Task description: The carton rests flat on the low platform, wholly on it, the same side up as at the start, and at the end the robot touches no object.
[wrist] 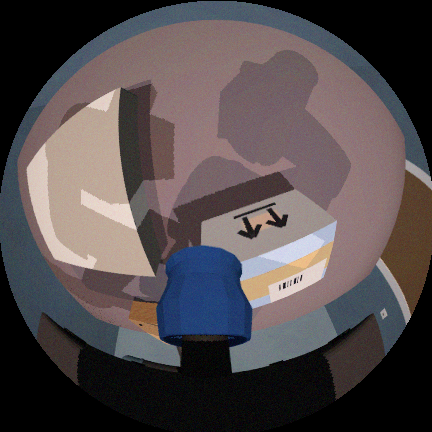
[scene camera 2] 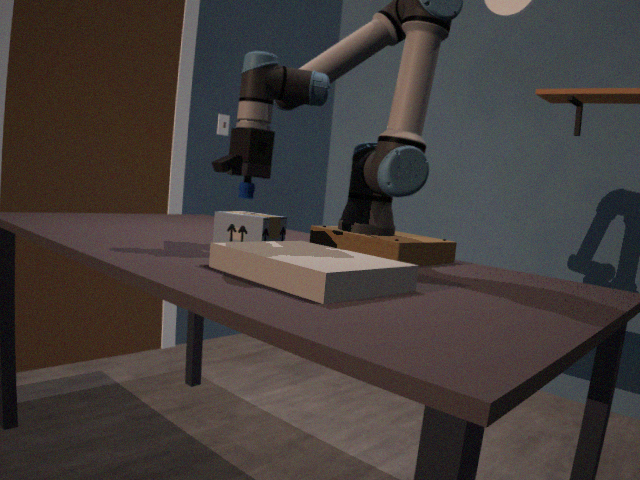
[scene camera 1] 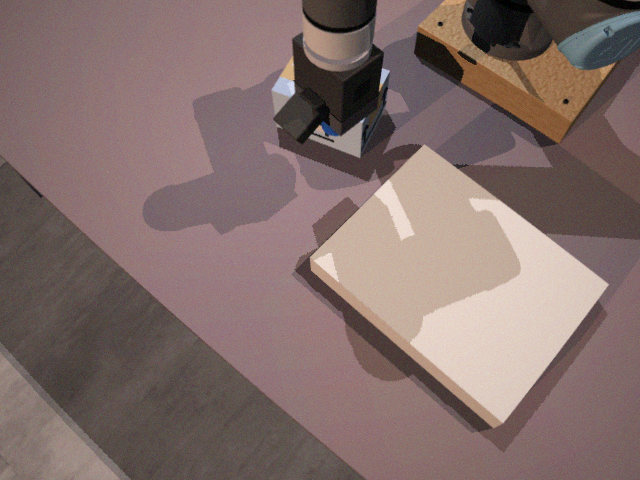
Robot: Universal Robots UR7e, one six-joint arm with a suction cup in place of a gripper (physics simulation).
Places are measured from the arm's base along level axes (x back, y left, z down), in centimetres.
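Pixels of known places: end effector, tool point: (wrist: 203, 274) (scene camera 2: 245, 197); arm's base, origin of the base link: (scene camera 2: 366, 231) (scene camera 1: 507, 24).
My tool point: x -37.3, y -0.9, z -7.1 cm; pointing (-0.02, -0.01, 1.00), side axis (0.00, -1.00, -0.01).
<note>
For each thing: its top centre in the pictures, then the offset to it from my tool point. Level surfaces: height alone.
- carton, middle of its top: (wrist: 280, 279) (scene camera 1: 331, 80) (scene camera 2: 251, 214) dx +6.9, dy -8.3, dz +4.2 cm
- low platform, middle of its top: (scene camera 1: 461, 271) (wrist: 57, 209) (scene camera 2: 311, 253) dx +0.5, dy +23.8, dz +8.6 cm
- table, its level: dz +13.4 cm
The carton (scene camera 1: 353, 142) (scene camera 2: 222, 227) (wrist: 310, 212) stands flat on the table, apart from the platform. It has pale grey sides with black arrows that point up in scene camera 2, and a tan tape band and a barcode label on top. The low platform (scene camera 1: 496, 335) (scene camera 2: 372, 284) (wrist: 90, 165) is a cream slab and bears no object. My gripper (scene camera 1: 329, 129) (scene camera 2: 246, 192) (wrist: 203, 280), a blue suction cup, is open and empty. It hangs above the carton with a gap beneath it in scene camera 2. The arm's tool hides part of the carton's top in scene camera 1.
The arm's base stands on a wooden block (scene camera 1: 516, 105) (scene camera 2: 429, 253) (wrist: 144, 312) behind the platform and beside the carton. The table (scene camera 1: 155, 129) (scene camera 2: 439, 330) has its front edge beyond the platform. A wall shelf (scene camera 2: 599, 96) hangs at the right in scene camera 2.
</note>
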